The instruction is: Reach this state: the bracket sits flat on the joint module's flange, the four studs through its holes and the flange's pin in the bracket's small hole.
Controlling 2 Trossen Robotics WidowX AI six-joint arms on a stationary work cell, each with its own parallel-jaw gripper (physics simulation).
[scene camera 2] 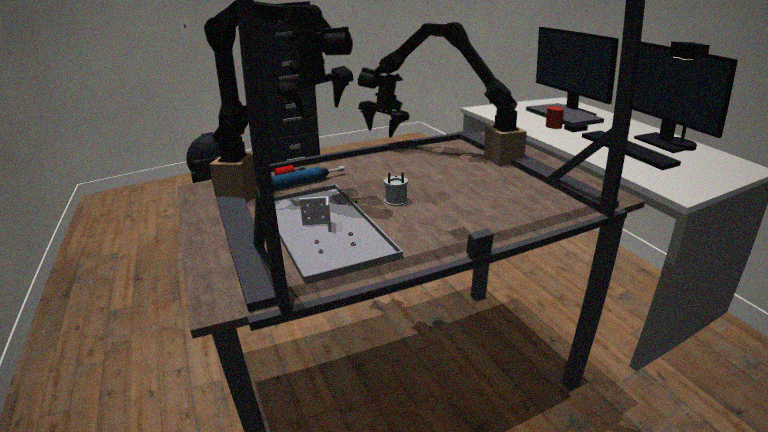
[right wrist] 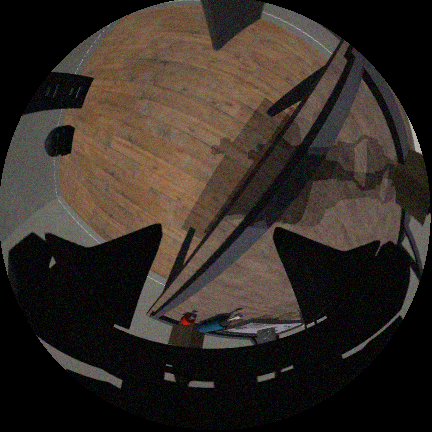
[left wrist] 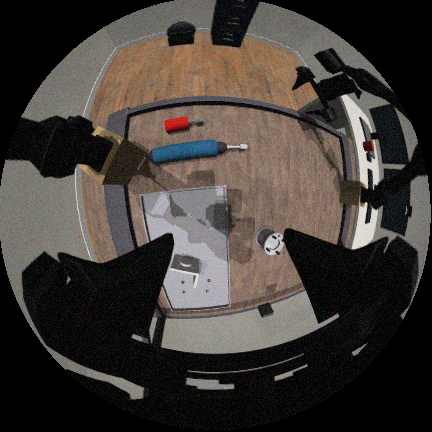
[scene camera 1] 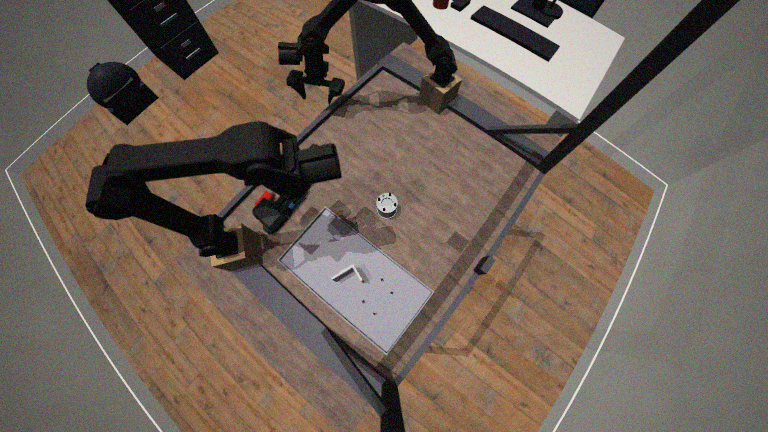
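Where they show: left gripper, fingertip midpoint: (scene camera 2: 319, 111) (left wrist: 230, 236) (scene camera 1: 304, 195); right gripper, fingertip midpoint: (scene camera 2: 380, 133) (right wrist: 219, 231) (left wrist: 298, 100) (scene camera 1: 317, 101); left arm's base, link origin: (scene camera 2: 232, 158) (left wrist: 97, 152) (scene camera 1: 226, 244); right arm's base, link origin: (scene camera 2: 505, 128) (left wrist: 362, 194) (scene camera 1: 442, 78).
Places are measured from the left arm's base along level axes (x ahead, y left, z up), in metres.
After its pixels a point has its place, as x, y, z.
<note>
The grey L-shaped bracket (scene camera 1: 343, 272) @[0.294, -0.148, -0.042] (scene camera 2: 315, 211) @[0.294, -0.149, -0.077] (left wrist: 178, 262) @[0.274, -0.147, -0.069] stands with its holed plate upright in the shallow tray (scene camera 1: 397, 322) @[0.400, -0.316, -0.112] (scene camera 2: 365, 257) @[0.446, -0.282, -0.112] (left wrist: 215, 300) @[0.465, -0.266, -0.112]. Several small nuts lie near it. The joint module (scene camera 1: 386, 205) @[0.460, 0.012, -0.062] (scene camera 2: 395, 192) @[0.467, -0.010, -0.079] (left wrist: 270, 240) @[0.445, 0.020, -0.055] stands upright on the table beside the tray, with its studs pointing up and no bracket on its flange. My left gripper (scene camera 2: 321, 110) @[0.267, 0.018, 0.128] (left wrist: 230, 236) @[0.267, 0.018, 0.128] is open and empty, high above the table; its fingers are partly hidden in scene camera 1. My right gripper (scene camera 1: 317, 100) @[0.332, 0.466, -0.067] (scene camera 2: 380, 132) @[0.332, 0.466, -0.067] (right wrist: 219, 231) @[0.332, 0.466, -0.067] is open and empty, near the table's far edge.
A blue-handled tool (scene camera 2: 300, 176) @[0.168, 0.087, -0.086] (left wrist: 185, 151) @[0.159, 0.092, -0.077] (right wrist: 211, 324) @[0.170, 0.135, -0.087] and a red-handled tool (scene camera 1: 263, 198) (scene camera 2: 284, 169) @[0.096, 0.139, -0.086] (left wrist: 176, 124) @[0.097, 0.143, -0.085] lie behind the tray. Dark frame posts (scene camera 2: 617, 107) @[1.018, 0.020, 0.173] rise at the table's near corners. A white desk (scene camera 1: 585, 64) with monitors stands at the right.
</note>
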